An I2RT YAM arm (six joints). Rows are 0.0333 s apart.
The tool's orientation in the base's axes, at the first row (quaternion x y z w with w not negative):
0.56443, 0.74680, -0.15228, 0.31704
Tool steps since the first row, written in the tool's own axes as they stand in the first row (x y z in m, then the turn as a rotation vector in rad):
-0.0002, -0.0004, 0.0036, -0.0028, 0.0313, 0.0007
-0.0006, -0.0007, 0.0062, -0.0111, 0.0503, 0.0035
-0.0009, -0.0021, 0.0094, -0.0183, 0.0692, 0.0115
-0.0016, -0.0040, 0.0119, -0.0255, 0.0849, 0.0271
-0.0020, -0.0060, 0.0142, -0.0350, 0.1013, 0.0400
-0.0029, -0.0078, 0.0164, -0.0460, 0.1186, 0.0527
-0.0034, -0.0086, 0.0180, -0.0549, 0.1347, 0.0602
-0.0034, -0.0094, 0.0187, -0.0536, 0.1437, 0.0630
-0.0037, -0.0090, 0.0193, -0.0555, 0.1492, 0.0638
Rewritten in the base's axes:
0.0007, -0.0024, -0.0026, 0.0301, 0.0074, 0.0054
0.0013, -0.0043, -0.0044, 0.0501, 0.0056, 0.0111
0.0010, -0.0068, -0.0068, 0.0714, 0.0015, 0.0122
0.0001, -0.0094, -0.0084, 0.0921, -0.0080, 0.0071
-0.0010, -0.0117, -0.0102, 0.1129, -0.0175, 0.0057
-0.0019, -0.0142, -0.0115, 0.1348, -0.0277, 0.0055
-0.0021, -0.0158, -0.0125, 0.1536, -0.0336, 0.0077
-0.0026, -0.0165, -0.0131, 0.1627, -0.0314, 0.0059
-0.0020, -0.0169, -0.0133, 0.1684, -0.0316, 0.0073

